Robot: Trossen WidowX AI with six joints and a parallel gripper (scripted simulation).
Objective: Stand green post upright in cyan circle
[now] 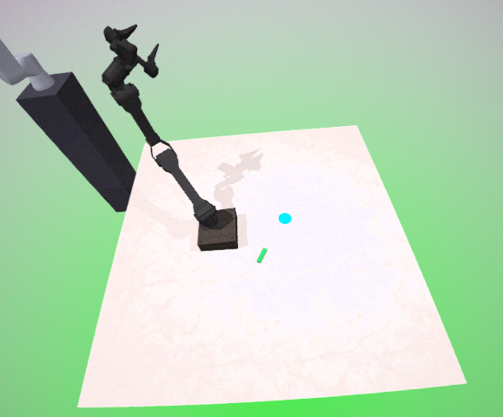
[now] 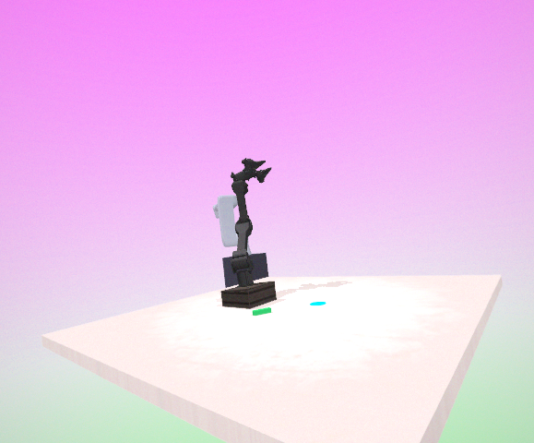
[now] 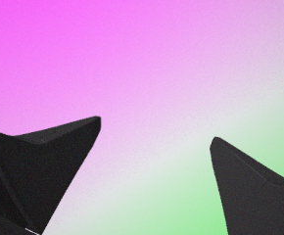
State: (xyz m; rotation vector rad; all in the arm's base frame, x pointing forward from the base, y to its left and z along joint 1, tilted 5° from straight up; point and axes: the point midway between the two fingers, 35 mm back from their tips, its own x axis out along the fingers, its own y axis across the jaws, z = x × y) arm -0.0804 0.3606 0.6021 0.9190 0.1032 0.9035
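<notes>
My gripper tip is 670 mm above the green post, 530 mm to the left of it and 330 mm short of it. Also, from my gripper tip: cyan circle 680 mm below, 450 mm ahead, 350 mm to the right.
</notes>
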